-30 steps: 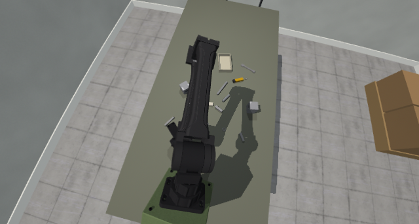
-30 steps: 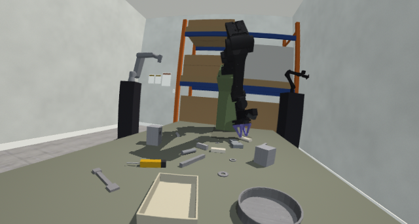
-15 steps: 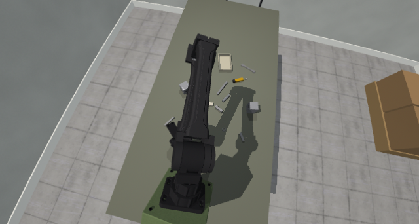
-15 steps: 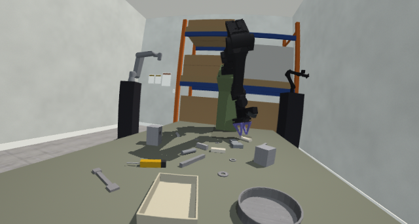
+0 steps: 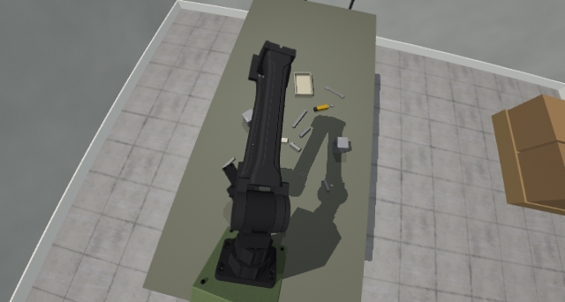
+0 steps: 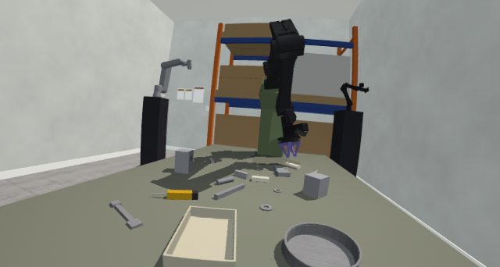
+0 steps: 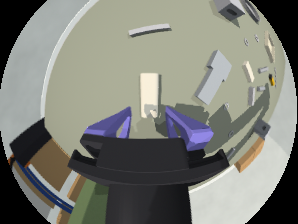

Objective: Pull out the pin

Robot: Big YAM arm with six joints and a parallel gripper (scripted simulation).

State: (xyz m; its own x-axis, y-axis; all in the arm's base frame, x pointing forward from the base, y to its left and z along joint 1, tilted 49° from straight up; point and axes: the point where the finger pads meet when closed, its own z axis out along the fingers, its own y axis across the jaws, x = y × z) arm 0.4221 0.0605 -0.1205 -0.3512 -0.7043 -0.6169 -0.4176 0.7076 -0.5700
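Right now the cream pin is 1 cm ahead of my hand, 1 cm to the left of it and 5 cm below it. The rest, counted from my hand: cream tray: 58 cm ahead, 28 cm to the right, 5 cm below; cream piece: 24 cm ahead, 17 cm to the right, 5 cm below; round grey dish: 60 cm ahead, 10 cm to the right, 4 cm below.
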